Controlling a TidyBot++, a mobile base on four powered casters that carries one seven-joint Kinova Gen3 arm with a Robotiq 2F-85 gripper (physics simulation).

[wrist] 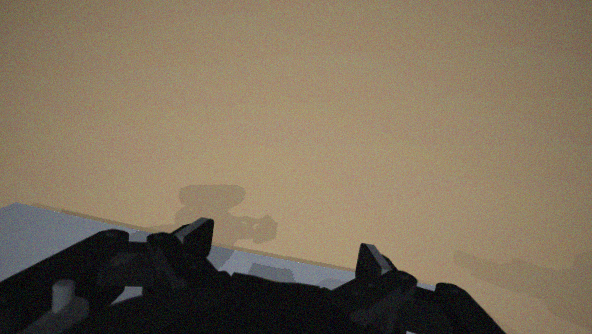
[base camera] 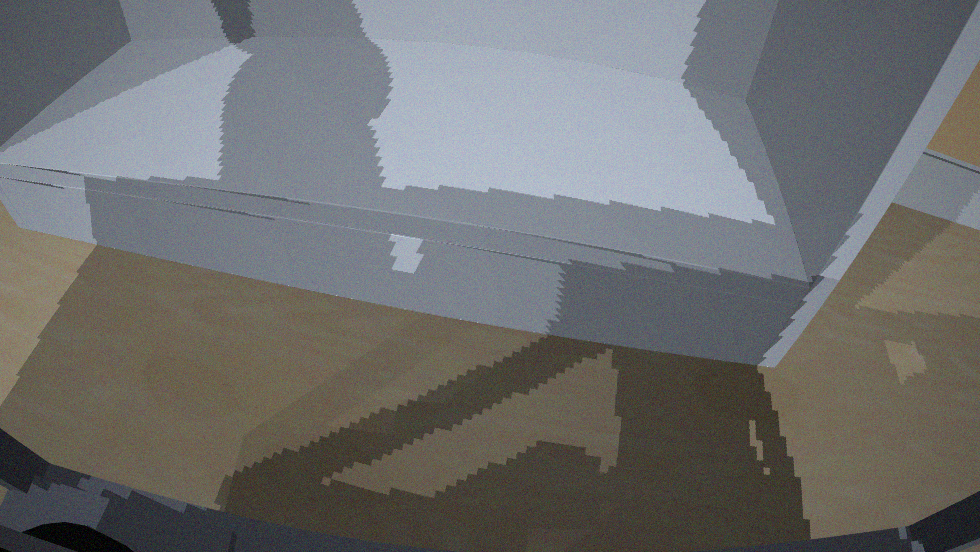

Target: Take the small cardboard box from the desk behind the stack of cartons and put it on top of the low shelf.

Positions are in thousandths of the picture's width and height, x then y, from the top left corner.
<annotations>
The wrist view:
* gripper: 481,741
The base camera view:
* grey shelf unit: 713,336
</annotations>
